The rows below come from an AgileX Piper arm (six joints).
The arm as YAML. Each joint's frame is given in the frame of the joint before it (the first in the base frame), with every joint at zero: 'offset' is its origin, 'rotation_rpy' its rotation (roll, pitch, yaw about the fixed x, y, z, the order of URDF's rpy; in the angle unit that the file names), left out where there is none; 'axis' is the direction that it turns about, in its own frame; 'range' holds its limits. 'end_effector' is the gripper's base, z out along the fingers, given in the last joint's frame.
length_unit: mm
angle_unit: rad
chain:
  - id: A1
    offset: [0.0, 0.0, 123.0]
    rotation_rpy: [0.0, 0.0, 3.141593]
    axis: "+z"
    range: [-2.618, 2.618]
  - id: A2
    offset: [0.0, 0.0, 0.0]
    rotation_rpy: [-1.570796, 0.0, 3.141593]
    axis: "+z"
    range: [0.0, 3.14]
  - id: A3
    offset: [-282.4, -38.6, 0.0]
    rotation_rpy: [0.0, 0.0, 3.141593]
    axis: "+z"
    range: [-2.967, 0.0]
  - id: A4
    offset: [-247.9, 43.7, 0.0]
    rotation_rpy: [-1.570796, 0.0, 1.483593]
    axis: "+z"
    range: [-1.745, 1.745]
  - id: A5
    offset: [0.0, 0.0, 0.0]
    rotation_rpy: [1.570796, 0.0, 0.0]
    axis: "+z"
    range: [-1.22, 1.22]
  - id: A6
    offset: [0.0, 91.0, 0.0]
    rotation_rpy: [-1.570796, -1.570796, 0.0]
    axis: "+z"
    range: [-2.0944, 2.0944]
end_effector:
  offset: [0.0, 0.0, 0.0]
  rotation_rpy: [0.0, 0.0, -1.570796]
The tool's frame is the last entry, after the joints.
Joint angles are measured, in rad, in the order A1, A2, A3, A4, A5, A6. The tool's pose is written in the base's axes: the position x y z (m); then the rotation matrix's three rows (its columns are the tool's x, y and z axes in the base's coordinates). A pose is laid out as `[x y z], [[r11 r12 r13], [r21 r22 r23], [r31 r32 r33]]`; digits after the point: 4 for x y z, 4 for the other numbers.
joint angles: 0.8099 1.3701 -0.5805 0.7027 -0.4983 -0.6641
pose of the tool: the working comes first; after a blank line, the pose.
Where each joint sits with the arm in this pose, in the base's axes (m; each line is computed from the numbers above, not from the rounded line before):
A1: 0.0000 0.0000 0.1230
A2: 0.0000 0.0000 0.1230
A3: -0.0127 -0.0134 0.4074
A4: 0.1290 0.1355 0.2622
A5: 0.1290 0.1355 0.2622
A6: 0.2062 0.1758 0.2359
the tool: 0.2062 0.1758 0.2359

[0.2062 0.1758 0.2359], [[-0.1976 -0.4909 0.8485], [-0.2414 0.8633 0.4432], [-0.9501 -0.1172 -0.2891]]
